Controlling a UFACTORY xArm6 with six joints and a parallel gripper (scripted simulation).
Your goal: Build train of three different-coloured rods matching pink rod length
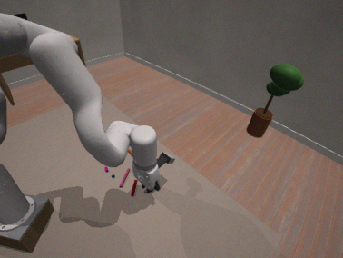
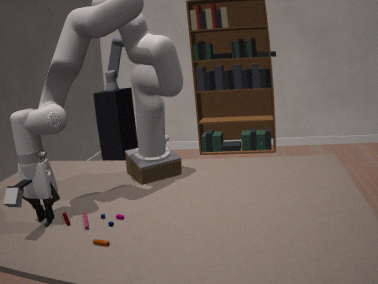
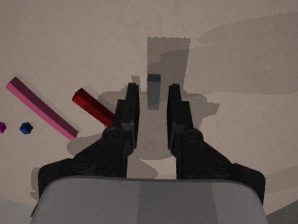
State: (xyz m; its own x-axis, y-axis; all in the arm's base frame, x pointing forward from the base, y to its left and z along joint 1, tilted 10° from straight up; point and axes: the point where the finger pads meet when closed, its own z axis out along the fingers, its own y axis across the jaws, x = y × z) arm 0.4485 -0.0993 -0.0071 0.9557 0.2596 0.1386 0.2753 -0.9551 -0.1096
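Now: the grey rod 3 cm below my hand. Round my hand: red rod 5 cm behind, 4 cm to the left, 3 cm below; pink rod 10 cm to the left, 6 cm behind, 3 cm below; magenta rod 18 cm to the left, 12 cm behind, 3 cm below.
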